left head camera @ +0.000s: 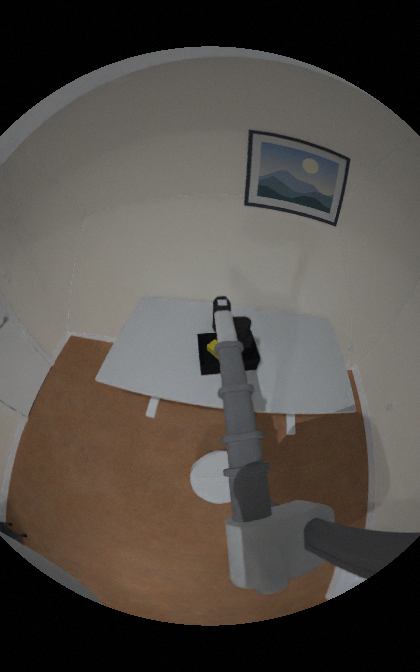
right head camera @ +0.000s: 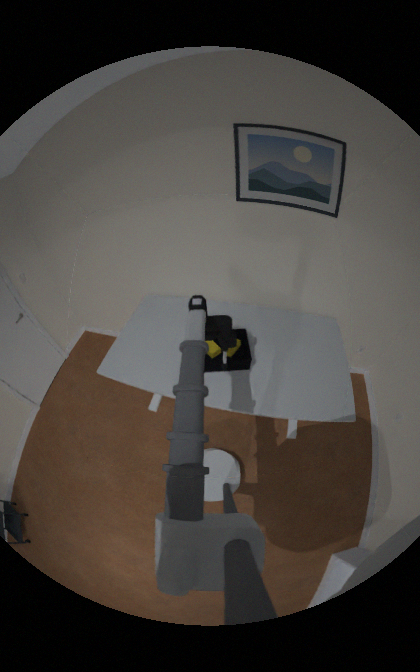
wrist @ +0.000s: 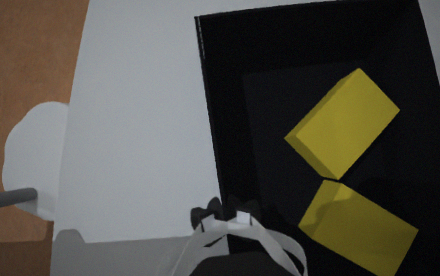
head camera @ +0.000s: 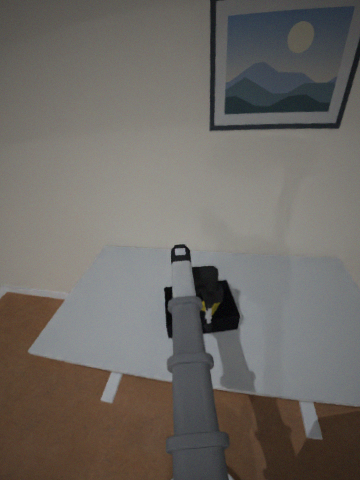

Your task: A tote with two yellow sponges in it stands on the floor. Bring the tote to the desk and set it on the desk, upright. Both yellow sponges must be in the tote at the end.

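Frame: origin at the robot's base, x back, y right, z up, level; millimetres.
Seen in the pictures: gripper, fingertip midpoint: (wrist: 224,211) (head camera: 207,327).
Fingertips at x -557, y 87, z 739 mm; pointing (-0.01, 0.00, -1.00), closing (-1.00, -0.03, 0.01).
Note:
Offsets run from my fingertips to a thing's middle. Level surfaces: height alone.
The black tote @(dx -98, dy -23, dz +3 mm) (head camera: 225,325) (left head camera: 210,367) (right head camera: 242,362) (wrist: 230,45) is upright on the white desk @(dz -47 mm) (head camera: 110,310) (left head camera: 150,350) (right head camera: 300,360) (wrist: 130,100). Its underside is hidden, so full contact cannot be told. One yellow sponge @(dx -135, dy -73, dz -21 mm) (left head camera: 213,348) (right head camera: 213,349) (wrist: 347,125) and a second yellow sponge @(dx -140, dy +42, dz -21 mm) (head camera: 212,306) (right head camera: 233,347) (wrist: 360,225) lie inside the tote, nearly touching at a corner. My gripper (head camera: 208,322) (right head camera: 224,362) (wrist: 224,211) is shut on the tote's near wall, one fingertip on each side of it. The arm covers part of the tote in the head views.
A wall with a framed picture (head camera: 282,65) (left head camera: 297,177) (right head camera: 290,170) rises behind the desk. My round white base (left head camera: 212,477) (right head camera: 220,475) stands on the brown floor before the desk. A dark object (right head camera: 14,521) stands at the far left.

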